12 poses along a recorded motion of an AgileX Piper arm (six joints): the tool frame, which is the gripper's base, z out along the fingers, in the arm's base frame.
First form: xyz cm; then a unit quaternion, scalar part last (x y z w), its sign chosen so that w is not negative.
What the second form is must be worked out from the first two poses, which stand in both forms.
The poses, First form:
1: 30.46 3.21 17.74 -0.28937 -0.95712 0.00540 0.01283
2: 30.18 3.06 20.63 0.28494 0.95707 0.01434 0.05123
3: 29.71 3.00 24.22 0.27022 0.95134 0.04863 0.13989
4: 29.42 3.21 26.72 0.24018 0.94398 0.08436 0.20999
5: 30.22 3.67 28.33 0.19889 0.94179 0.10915 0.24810
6: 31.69 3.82 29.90 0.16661 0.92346 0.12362 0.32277
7: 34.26 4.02 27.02 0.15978 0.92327 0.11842 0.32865
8: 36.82 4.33 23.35 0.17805 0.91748 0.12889 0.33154
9: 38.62 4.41 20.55 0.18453 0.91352 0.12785 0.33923
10: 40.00 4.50 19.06 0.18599 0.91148 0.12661 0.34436
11: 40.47 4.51 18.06 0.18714 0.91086 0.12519 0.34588
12: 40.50 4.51 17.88 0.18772 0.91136 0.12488 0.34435
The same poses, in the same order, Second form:
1: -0.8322 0.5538 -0.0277 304.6; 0.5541 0.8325 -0.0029 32.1; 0.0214 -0.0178 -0.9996 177.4; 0 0 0 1
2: -0.8324 0.5439 0.1062 301.8; 0.5469 0.8372 -0.0017 30.6; -0.0899 0.0566 -0.9943 206.3; 0 0 0 1
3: -0.8148 0.5005 0.2924 297.1; 0.5277 0.8492 0.0169 30.0; -0.2399 0.1681 -0.9561 242.2; 0 0 0 1
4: -0.7964 0.4180 0.4370 294.2; 0.4889 0.8704 0.0584 32.1; -0.3559 0.2601 -0.8976 267.2; 0 0 0 1
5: -0.7978 0.3205 0.5107 302.2; 0.4288 0.8971 0.1069 36.7; -0.4239 0.3043 -0.8531 283.3; 0 0 0 1
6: -0.7361 0.2279 0.6373 316.9; 0.3875 0.9139 0.1208 38.2; -0.5549 0.3359 -0.7611 299.0; 0 0 0 1
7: -0.7329 0.2172 0.6447 342.6; 0.3729 0.9209 0.1136 40.2; -0.5690 0.3237 -0.7559 270.2; 0 0 0 1
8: -0.7168 0.2412 0.6543 368.2; 0.4122 0.9034 0.1184 43.3; -0.5625 0.3546 -0.7469 233.5; 0 0 0 1
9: -0.7017 0.2504 0.6670 386.2; 0.4239 0.8992 0.1084 44.1; -0.5726 0.3588 -0.7372 205.5; 0 0 0 1
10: -0.6936 0.2519 0.6748 400.0; 0.4263 0.8988 0.1027 45.0; -0.5807 0.3589 -0.7308 190.6; 0 0 0 1
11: -0.6907 0.2543 0.6770 404.7; 0.4275 0.8986 0.0986 45.1; -0.5832 0.3575 -0.7294 180.6; 0 0 0 1
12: -0.6924 0.2562 0.6745 405.0; 0.4282 0.8983 0.0983 45.1; -0.5808 0.3569 -0.7317 178.8; 0 0 0 1
